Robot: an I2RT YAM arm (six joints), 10 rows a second.
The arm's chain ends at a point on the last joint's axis. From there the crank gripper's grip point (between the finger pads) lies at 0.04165 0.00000 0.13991 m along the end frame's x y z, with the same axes.
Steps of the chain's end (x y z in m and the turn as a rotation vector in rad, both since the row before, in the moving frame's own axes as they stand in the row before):
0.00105, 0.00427, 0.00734, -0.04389, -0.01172, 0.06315
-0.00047, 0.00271, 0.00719, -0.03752, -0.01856, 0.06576
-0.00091, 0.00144, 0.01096, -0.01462, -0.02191, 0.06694
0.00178, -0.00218, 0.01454, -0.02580, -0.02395, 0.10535
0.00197, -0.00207, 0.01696, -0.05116, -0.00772, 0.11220
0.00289, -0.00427, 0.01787, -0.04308, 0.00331, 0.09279
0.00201, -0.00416, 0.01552, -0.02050, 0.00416, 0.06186
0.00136, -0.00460, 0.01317, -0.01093, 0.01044, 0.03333
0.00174, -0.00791, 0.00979, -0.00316, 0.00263, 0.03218
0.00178, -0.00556, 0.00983, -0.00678, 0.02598, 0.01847
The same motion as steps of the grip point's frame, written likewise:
-0.00087, 0.01299, 0.00763, -0.04389, -0.01172, 0.06315
-0.00333, 0.01062, 0.00779, -0.03752, -0.01856, 0.06576
-0.00414, 0.00617, 0.01180, -0.01462, -0.02191, 0.06694
-0.00200, 0.00564, 0.01539, -0.02580, -0.02395, 0.10535
0.00023, 0.00968, 0.01697, -0.05116, -0.00772, 0.11220
0.00289, 0.00562, 0.01752, -0.04308, 0.00331, 0.09279
0.00242, 0.00130, 0.01529, -0.02050, 0.00416, 0.06186
0.00277, -0.00166, 0.01271, -0.01093, 0.01044, 0.03333
0.00208, -0.00612, 0.00968, -0.00316, 0.00263, 0.03218
0.00538, -0.00381, 0.00870, -0.00678, 0.02598, 0.01847

